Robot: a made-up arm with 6 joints.
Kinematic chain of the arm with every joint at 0, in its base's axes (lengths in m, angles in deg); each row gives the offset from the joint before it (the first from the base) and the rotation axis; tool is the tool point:
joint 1: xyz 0 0 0.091 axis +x
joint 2: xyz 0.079 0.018 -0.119 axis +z
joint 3: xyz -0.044 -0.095 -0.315 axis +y
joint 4: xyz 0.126 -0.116 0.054 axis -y
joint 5: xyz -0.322 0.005 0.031 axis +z
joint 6: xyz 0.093 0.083 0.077 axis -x
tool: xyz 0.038 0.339 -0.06
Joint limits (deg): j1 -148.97..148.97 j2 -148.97..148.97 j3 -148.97..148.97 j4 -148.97..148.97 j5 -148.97..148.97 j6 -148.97..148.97
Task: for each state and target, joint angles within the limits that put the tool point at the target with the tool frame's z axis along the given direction. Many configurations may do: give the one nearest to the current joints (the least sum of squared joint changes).
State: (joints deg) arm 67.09 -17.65 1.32 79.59 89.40 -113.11
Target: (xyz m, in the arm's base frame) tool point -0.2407 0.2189 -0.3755 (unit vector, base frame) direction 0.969 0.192 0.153
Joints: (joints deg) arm 21.06 -3.72 16.40 83.00 123.64 -147.62
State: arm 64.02 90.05 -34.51 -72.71 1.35 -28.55
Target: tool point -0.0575 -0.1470 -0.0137 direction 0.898 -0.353 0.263
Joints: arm 77.46 80.76 -42.41 -54.59 15.01 -62.58
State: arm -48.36 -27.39 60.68 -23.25 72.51 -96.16
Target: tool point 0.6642 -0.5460 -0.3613 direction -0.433 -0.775 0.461
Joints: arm -66.01 16.78 72.77 -72.29 54.48 -86.12
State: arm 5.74 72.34 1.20 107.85 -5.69 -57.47
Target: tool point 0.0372 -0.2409 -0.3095 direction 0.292 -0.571 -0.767
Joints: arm 14.00 59.99 2.39 78.21 -48.69 -70.67
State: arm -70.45 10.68 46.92 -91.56 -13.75 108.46
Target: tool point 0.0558 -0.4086 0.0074 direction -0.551 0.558 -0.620
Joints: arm -29.46 20.27 31.94 -50.05 -13.79 106.12
